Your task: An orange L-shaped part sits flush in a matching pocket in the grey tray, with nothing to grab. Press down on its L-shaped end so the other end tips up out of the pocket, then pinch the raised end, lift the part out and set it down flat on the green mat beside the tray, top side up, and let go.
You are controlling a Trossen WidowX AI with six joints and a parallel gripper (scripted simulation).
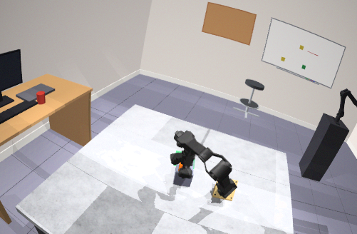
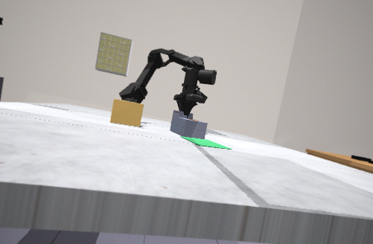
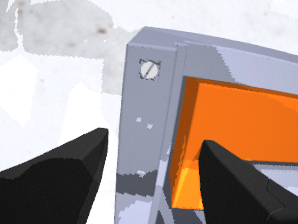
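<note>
Right now the orange L-shaped part is 5 cm to the right of my gripper tip, 1 cm below it and 1 cm ahead of it. The rest, counted from my gripper tip: green mat (21 cm to the right, 8 cm below, 4 cm ahead).
</note>
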